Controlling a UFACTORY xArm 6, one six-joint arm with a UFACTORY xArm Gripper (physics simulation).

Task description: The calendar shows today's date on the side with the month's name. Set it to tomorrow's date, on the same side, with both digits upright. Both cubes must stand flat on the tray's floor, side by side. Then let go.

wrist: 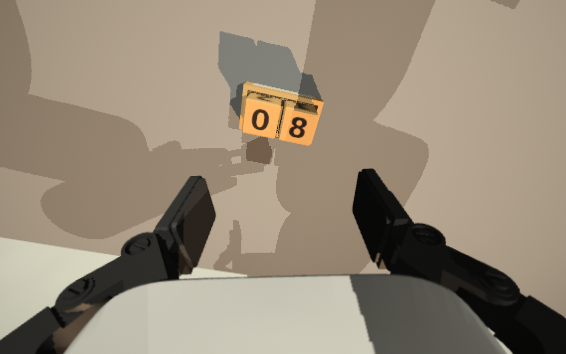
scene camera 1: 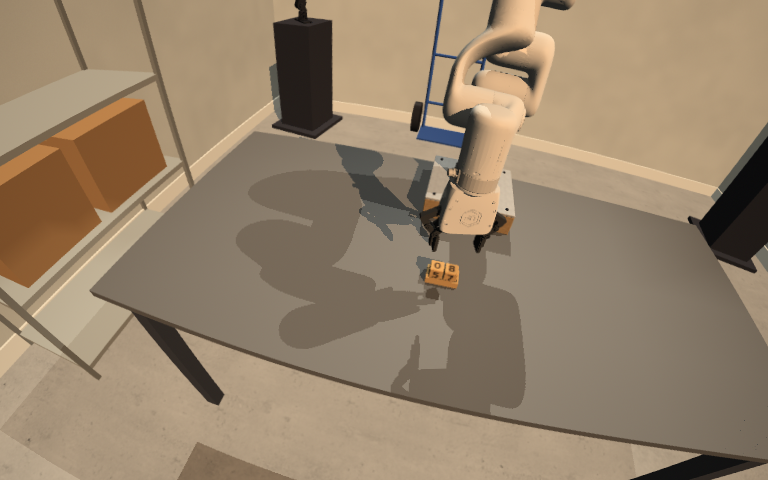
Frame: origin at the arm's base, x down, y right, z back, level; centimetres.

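Seen in the pictures: gripper, between the fingertips: (wrist: 282, 193) (scene camera 1: 454, 247).
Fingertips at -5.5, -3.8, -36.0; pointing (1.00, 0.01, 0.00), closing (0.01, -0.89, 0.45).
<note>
Offsets run from my fingertips to a thing's middle, as dx, dy, dz. Level surfaces: height alone.
The calendar's tray (scene camera 1: 441, 284) (wrist: 272, 92) stands on the table with two orange cubes side by side. The left cube {+9.3, +2.6, +1.0} (scene camera 1: 436, 270) (wrist: 260, 119) shows 0 on top and 5 on its side facing the scene camera. The right cube {+9.3, -0.7, +1.6} (scene camera 1: 451, 273) (wrist: 298, 127) shows 8 on top and 7 on that same side. All four digits look upright in the scene view. The tray's floor is hidden under the cubes, and no month's name can be read. My gripper (scene camera 1: 457, 249) (wrist: 282, 193) is open and empty, above the table, apart from the calendar, on the robot-base side.
The robot's base block (scene camera 1: 505, 189) stands behind the gripper on the grey table {dx +11.8} (scene camera 1: 594, 294). A shelf unit (scene camera 1: 33, 110) with orange boxes stands beyond the table's left end. A black pedestal (scene camera 1: 303, 73) and a blue hand truck (scene camera 1: 436, 135) stand behind the table. Arm shadows cross the table around the calendar.
</note>
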